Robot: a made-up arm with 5 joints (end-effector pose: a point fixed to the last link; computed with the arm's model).
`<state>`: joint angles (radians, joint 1 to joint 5).
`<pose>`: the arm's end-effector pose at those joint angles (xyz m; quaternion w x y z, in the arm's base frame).
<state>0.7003 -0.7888 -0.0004 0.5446 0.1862</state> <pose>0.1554 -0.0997 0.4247 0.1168 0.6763 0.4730 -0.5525</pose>
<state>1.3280 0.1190 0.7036 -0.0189 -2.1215</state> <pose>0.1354 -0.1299 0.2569 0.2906 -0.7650 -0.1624 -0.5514</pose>
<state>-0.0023 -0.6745 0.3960 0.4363 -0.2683</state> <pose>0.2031 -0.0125 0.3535 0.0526 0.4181 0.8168 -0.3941</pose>
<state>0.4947 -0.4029 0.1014 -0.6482 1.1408</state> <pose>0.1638 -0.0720 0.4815 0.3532 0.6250 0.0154 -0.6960</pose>
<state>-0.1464 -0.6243 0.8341 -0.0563 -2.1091</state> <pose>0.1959 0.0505 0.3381 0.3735 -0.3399 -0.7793 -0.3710</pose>
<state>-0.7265 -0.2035 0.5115 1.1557 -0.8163</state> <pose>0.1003 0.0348 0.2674 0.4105 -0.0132 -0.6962 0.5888</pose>
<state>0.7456 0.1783 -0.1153 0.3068 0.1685</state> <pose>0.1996 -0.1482 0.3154 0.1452 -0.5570 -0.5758 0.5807</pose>
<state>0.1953 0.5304 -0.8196 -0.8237 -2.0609</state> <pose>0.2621 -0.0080 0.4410 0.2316 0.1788 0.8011 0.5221</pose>
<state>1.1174 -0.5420 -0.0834 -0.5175 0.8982</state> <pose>0.0938 -0.0953 0.5027 0.2209 0.6779 -0.1696 -0.6803</pose>
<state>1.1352 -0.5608 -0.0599 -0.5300 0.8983</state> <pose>0.0913 -0.0939 0.5025 0.2169 0.6767 -0.1785 -0.6805</pose>
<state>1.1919 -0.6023 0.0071 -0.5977 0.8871</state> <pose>0.0839 -0.0894 0.5021 0.2117 0.6753 -0.2089 -0.6749</pose>
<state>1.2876 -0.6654 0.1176 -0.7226 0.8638</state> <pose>0.0729 -0.0806 0.5007 0.2070 0.6701 -0.2608 -0.6634</pose>
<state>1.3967 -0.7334 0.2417 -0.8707 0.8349</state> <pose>0.0626 -0.0690 0.4982 0.2056 0.6585 -0.3195 -0.6497</pose>
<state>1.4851 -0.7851 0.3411 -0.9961 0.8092</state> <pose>0.0561 -0.0585 0.4954 0.2077 0.6444 -0.3661 -0.6384</pose>
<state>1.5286 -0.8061 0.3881 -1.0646 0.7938</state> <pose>0.0536 -0.0531 0.4938 0.2115 0.6360 -0.3890 -0.6320</pose>
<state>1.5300 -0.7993 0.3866 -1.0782 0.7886</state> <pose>0.0535 -0.0530 0.4938 0.2152 0.6361 -0.3905 -0.6297</pose>
